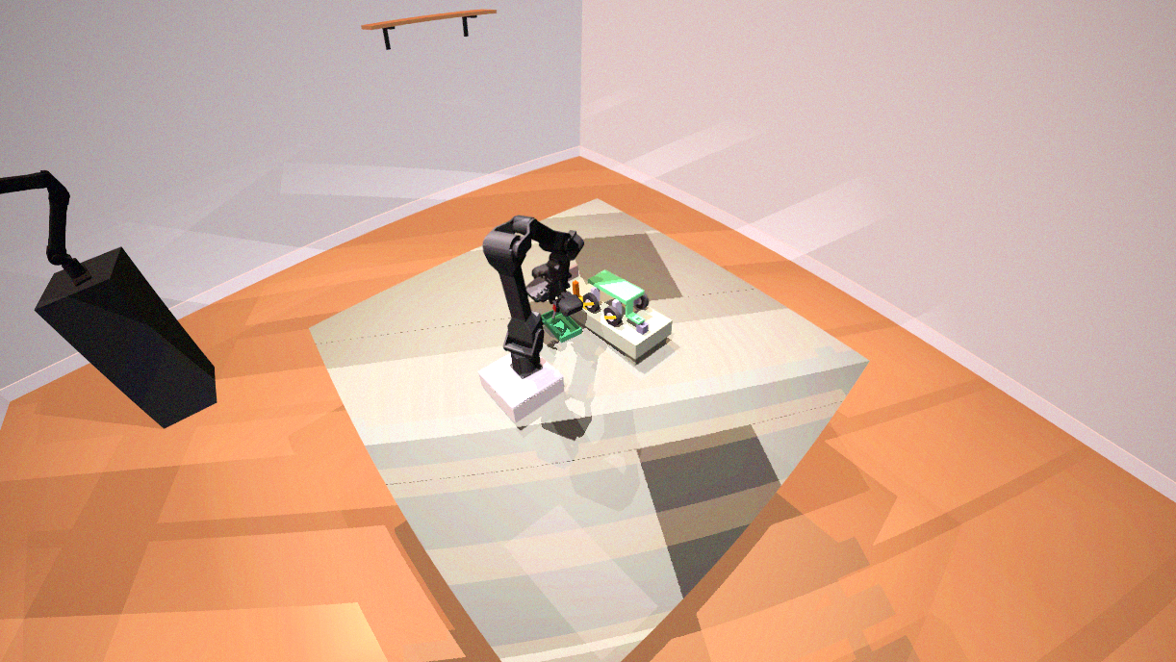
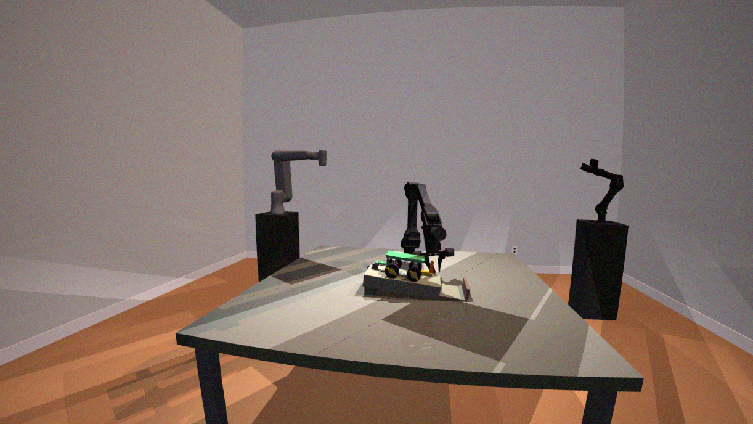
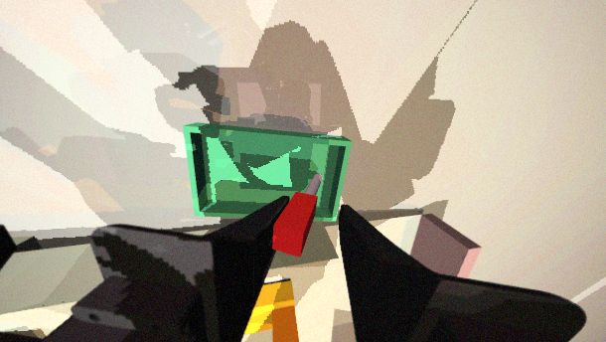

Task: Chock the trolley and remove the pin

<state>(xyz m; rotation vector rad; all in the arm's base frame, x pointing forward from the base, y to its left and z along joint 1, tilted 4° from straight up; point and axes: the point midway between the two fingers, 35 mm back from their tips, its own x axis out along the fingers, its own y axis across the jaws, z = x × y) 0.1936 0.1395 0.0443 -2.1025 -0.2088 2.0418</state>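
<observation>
My gripper tip is 30 mm to the left of the green tray and 60 mm above it. The rest, counted from my gripper tip: red-headed stop pin 10 mm below; dark brown end block 110 mm ahead, 130 mm to the left, 20 mm below; yellow chock 70 mm ahead, 40 mm to the right, 30 mm above.
</observation>
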